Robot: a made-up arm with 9 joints. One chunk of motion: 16 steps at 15 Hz.
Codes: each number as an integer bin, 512 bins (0 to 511) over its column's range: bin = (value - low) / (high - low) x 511, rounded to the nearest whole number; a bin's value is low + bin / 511 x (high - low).
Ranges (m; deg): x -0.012..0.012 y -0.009..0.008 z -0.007..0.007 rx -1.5..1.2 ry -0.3..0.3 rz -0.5..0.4
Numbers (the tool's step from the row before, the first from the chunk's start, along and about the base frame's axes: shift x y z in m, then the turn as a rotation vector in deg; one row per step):
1: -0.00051 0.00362 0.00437 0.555 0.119 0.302
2: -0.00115 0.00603 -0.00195 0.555 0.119 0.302
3: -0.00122 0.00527 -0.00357 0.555 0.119 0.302
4: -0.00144 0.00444 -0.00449 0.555 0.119 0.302
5: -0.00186 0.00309 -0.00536 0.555 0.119 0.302
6: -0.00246 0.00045 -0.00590 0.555 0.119 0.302
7: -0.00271 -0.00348 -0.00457 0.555 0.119 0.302
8: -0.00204 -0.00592 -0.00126 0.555 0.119 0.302
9: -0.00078 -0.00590 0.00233 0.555 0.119 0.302
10: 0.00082 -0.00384 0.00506 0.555 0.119 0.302
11: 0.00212 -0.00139 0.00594 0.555 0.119 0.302
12: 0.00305 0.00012 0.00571 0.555 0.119 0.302
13: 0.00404 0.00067 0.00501 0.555 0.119 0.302
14: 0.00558 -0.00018 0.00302 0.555 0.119 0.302
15: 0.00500 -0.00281 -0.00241 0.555 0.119 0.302
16: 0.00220 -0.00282 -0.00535 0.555 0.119 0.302
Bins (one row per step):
1: 245 379 415 389 357 455
2: 231 452 184 389 357 455
3: 230 429 125 389 357 455
4: 225 404 92 389 357 455
5: 216 363 60 389 357 455
6: 203 284 40 389 357 455
7: 198 166 89 389 357 455
8: 212 93 210 389 357 455
9: 239 93 341 389 357 455
10: 273 155 440 389 357 455
11: 301 229 472 389 357 455
12: 320 274 464 389 357 455
13: 342 291 438 389 357 455
14: 374 265 366 389 357 455
15: 362 186 168 389 357 455
16: 302 186 60 389 357 455

